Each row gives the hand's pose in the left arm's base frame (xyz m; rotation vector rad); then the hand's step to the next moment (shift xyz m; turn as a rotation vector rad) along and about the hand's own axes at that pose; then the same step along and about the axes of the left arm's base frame.
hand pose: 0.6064 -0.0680 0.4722 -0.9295 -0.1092 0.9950
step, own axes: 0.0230 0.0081 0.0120 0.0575 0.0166 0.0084
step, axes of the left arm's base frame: 0.0021 0.0265 -0.0055 0.0178 0.0522 -0.0248
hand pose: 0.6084 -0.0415 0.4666 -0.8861 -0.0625 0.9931
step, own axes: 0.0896 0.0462 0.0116 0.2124 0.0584 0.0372
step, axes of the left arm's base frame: 0.0141 0.0852 -0.0533 0.0652 0.1958 -0.0855
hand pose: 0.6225 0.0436 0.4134 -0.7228 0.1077 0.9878
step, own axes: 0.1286 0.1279 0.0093 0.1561 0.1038 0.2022
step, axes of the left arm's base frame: -0.0307 0.1421 -0.1088 -0.0408 0.2697 0.0401
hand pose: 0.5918 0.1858 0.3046 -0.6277 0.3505 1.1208
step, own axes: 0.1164 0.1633 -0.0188 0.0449 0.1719 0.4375
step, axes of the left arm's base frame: -0.1008 0.1197 -0.1268 -0.1592 0.3566 0.2654
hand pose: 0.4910 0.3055 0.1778 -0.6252 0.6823 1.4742
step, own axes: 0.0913 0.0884 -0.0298 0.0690 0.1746 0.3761
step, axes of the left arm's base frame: -0.0909 0.0400 -0.0847 -0.1642 0.3272 0.2066
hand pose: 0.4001 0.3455 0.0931 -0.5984 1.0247 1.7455
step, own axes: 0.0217 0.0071 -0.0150 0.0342 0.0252 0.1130
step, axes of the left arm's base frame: -0.0160 -0.0030 -0.0220 -0.0296 0.1093 0.0417
